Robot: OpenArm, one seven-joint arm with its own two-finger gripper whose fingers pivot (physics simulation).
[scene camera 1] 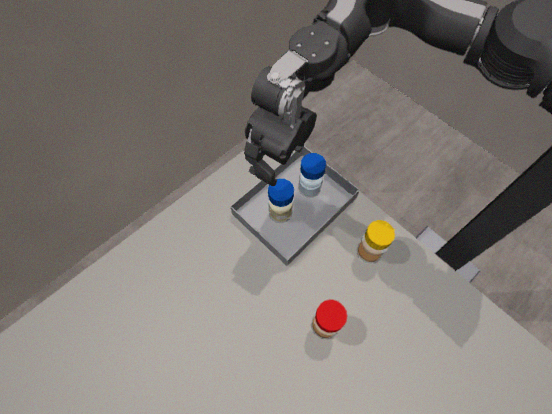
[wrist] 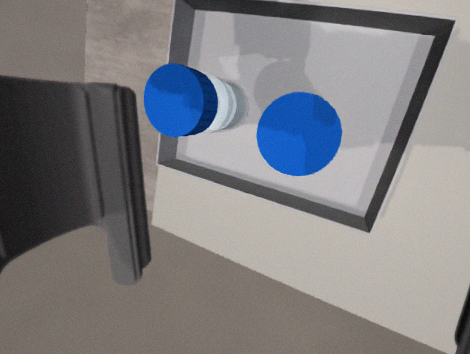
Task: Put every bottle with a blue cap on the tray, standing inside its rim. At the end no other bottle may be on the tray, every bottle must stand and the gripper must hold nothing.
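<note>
One blue-capped bottle with pale yellow contents (scene camera 1: 281,201) (wrist: 299,134) stands upright inside the rim of the grey tray (scene camera 1: 300,235) (wrist: 265,191). A second blue-capped bottle with clear, pale contents (scene camera 1: 312,172) (wrist: 185,100) stands upright inside the rim near another side. The two are apart. My gripper (scene camera 1: 278,169) (wrist: 277,201) is open and holds nothing. It hangs above the tray's back edge, higher than the bottles. In the wrist view its fingers show at the left and at the right edge, with both bottles clear of them.
A yellow-capped bottle (scene camera 1: 377,240) stands on the table (scene camera 1: 175,300) to the right of the tray, outside it. A red-capped bottle (scene camera 1: 330,317) stands on the table in front of the tray. The table's edges run close behind the tray. A dark post (scene camera 1: 495,215) rises at the right.
</note>
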